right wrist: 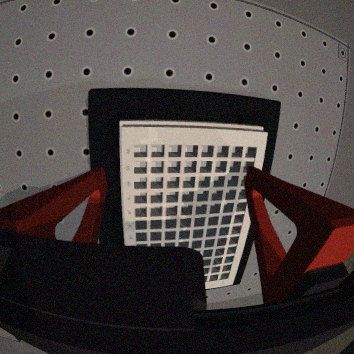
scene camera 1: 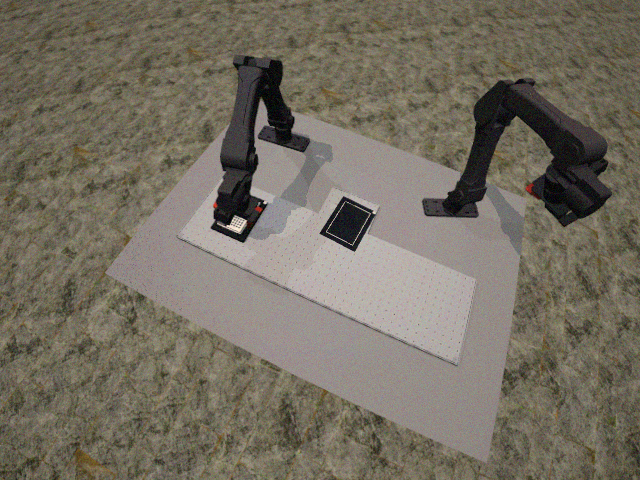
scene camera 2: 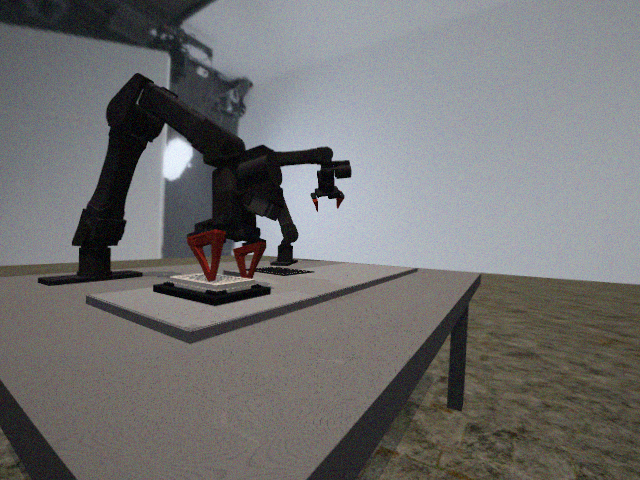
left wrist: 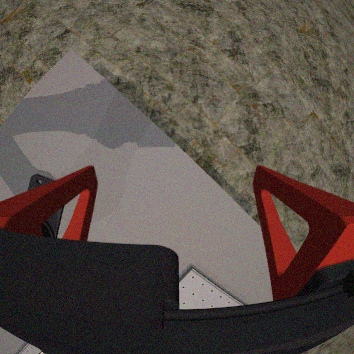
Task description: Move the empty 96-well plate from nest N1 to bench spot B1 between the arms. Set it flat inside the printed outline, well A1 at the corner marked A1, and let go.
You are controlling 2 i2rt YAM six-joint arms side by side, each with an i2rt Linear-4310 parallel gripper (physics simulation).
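Places are measured from the left arm's base along level axes (x ahead, y left, z up), in millimetres.
Pixels of known places: left gripper, fingertip midpoint: (scene camera 1: 553, 210) (scene camera 2: 327, 209) (left wrist: 174, 174); right gripper, fingertip midpoint: (right wrist: 175, 174) (scene camera 1: 236, 222) (scene camera 2: 230, 282); left arm's base at its link origin: (scene camera 1: 449, 208) (scene camera 2: 284, 263); right arm's base at its link origin: (scene camera 1: 283, 139) (scene camera 2: 94, 279).
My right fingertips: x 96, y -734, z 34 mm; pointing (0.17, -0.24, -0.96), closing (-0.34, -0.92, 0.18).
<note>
Ahead of a thing's pixels: the offset from my right fingertips to its top centre. Level surfaces: height alone.
The white 96-well plate {35 mm back, 3 mm left, 5 mm up} (scene camera 1: 237, 223) (scene camera 2: 186, 282) (right wrist: 195, 134) lies flat in the black nest N1 {35 mm back, 4 mm left, 3 mm down} (scene camera 1: 238, 237) (scene camera 2: 214, 298) (right wrist: 105, 115), at the left in scene camera 1. My right gripper (scene camera 1: 236, 207) (scene camera 2: 229, 277) (right wrist: 175, 174) is open and points down over it, its fingertips low on either side. In the right wrist view, a gap shows beside the left-hand fingertip; the right-hand one overlaps the plate's edge. The black pad of B1 {19 mm back, 362 mm left, 19 mm down} (scene camera 1: 349, 223) (scene camera 2: 283, 271), with a white outline, lies between the arms. My left gripper (scene camera 1: 550, 204) (scene camera 2: 327, 209) (left wrist: 174, 174) is open, high at the right. The A1 marks are unreadable.
A raised white perforated board {21 mm down} (scene camera 1: 403, 294) (scene camera 2: 139, 312) (right wrist: 150, 52) bears the nest and the pad. It lies on a grey table {34 mm down} (scene camera 1: 289, 330) (scene camera 2: 232, 387) (left wrist: 175, 210). The left arm's base (scene camera 1: 450, 207) stands to the right of the pad in scene camera 1.
</note>
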